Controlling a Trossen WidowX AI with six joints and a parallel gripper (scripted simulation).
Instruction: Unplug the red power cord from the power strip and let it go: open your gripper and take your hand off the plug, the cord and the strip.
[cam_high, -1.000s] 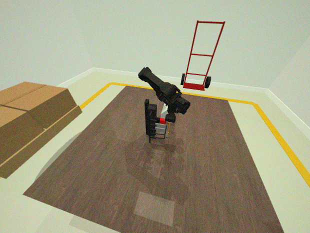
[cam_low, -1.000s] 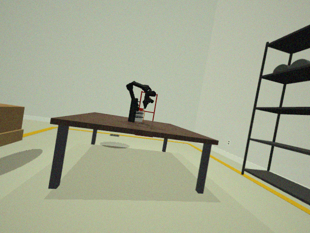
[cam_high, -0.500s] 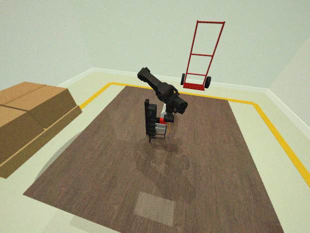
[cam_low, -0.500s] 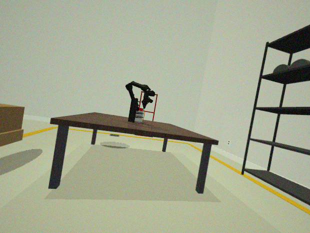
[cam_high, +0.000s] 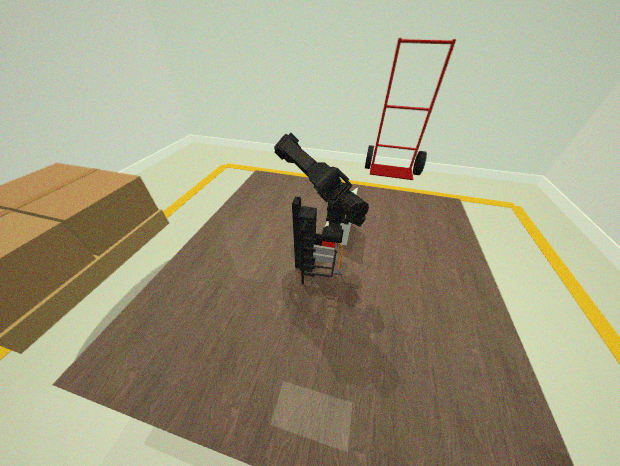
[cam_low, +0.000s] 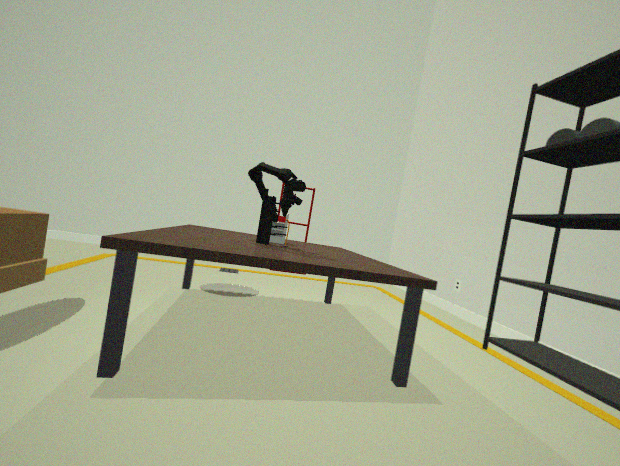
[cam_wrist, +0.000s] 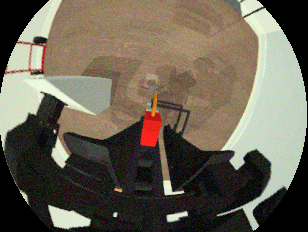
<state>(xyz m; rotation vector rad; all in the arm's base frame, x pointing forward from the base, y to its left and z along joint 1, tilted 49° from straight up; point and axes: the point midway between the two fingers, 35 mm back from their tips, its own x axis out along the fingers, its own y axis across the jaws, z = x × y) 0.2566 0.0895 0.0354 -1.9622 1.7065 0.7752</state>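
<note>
My gripper tip is 3 cm to the left of the red plug, 1 cm short of it and 1 cm above it.
</note>
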